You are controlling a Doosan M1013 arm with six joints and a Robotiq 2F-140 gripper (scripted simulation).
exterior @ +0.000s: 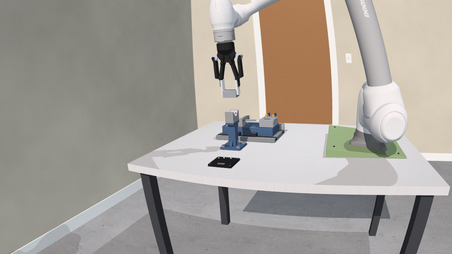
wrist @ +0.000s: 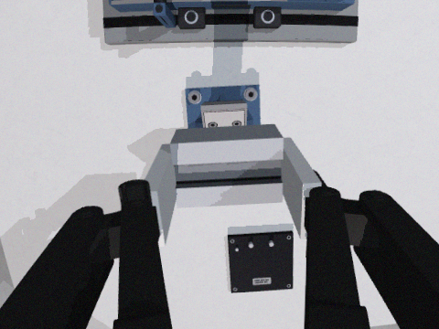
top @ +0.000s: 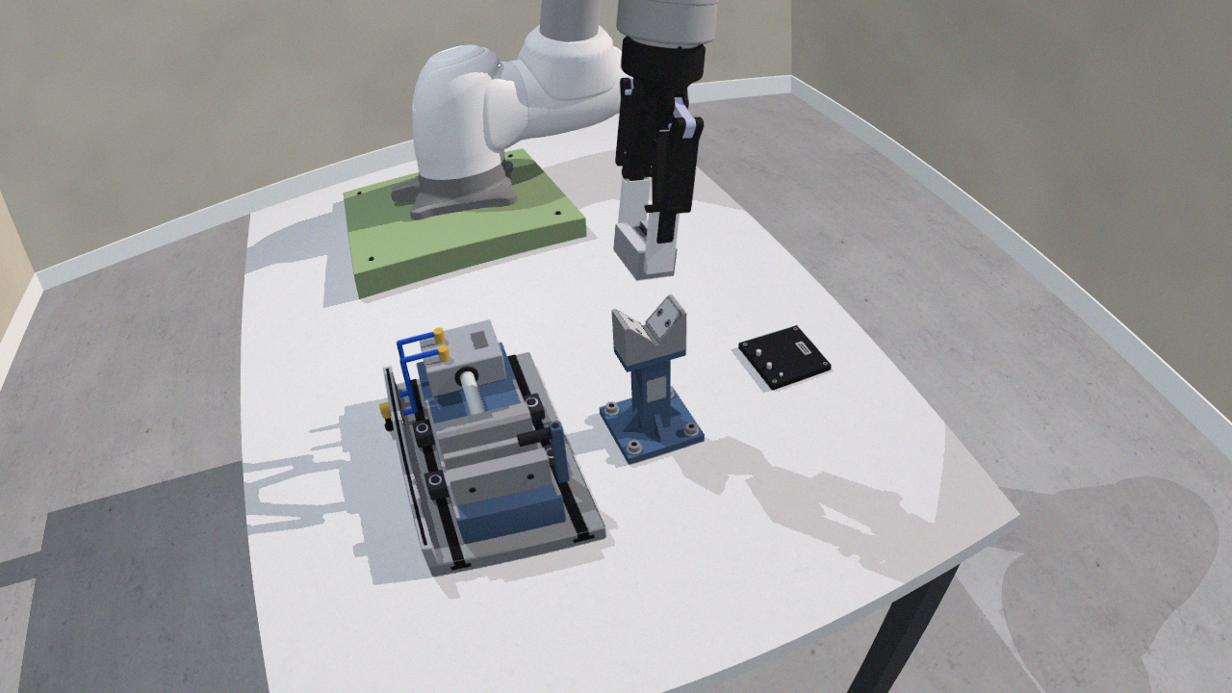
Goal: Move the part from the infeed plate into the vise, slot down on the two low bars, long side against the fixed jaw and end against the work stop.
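The part lies 20 mm below my hand. Also, from my hand: blue work stop post: 80 mm ahead, 110 mm to the right, 200 mm below; then blue v-block stand: 200 mm below; then work stop: 80 mm ahead, 130 mm to the right, 170 mm below.
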